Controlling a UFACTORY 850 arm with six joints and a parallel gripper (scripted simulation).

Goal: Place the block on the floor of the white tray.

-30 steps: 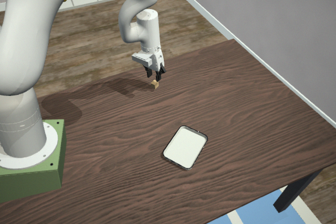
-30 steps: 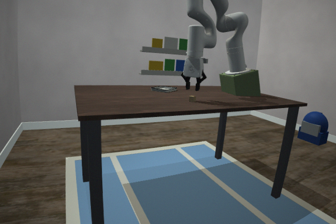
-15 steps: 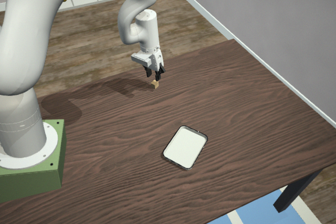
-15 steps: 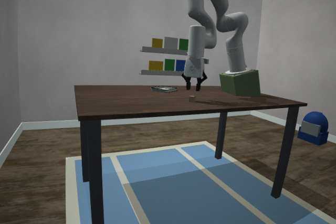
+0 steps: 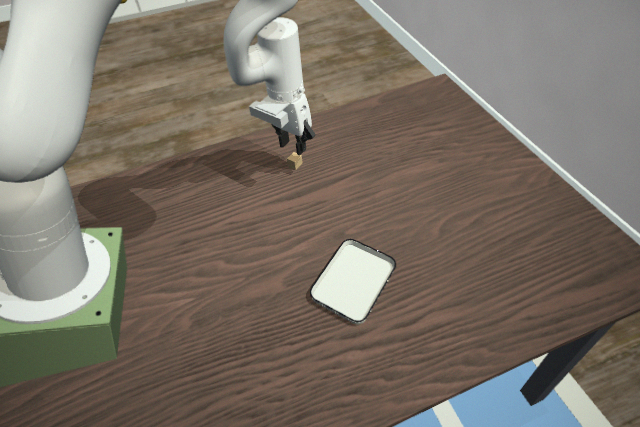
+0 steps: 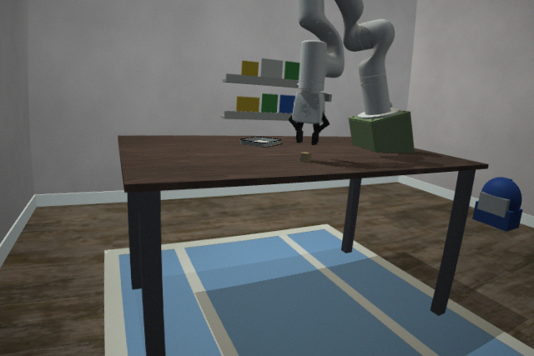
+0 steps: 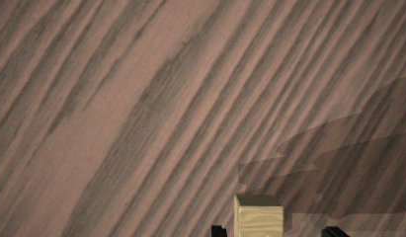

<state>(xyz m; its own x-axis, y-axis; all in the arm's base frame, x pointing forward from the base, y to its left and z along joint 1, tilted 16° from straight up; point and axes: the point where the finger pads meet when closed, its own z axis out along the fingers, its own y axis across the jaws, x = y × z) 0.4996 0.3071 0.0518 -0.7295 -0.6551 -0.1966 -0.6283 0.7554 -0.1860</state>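
My gripper is now 60 mm above the small wooden block. Round my hand: white tray (50 mm ahead, 380 mm to the right, 70 mm below).
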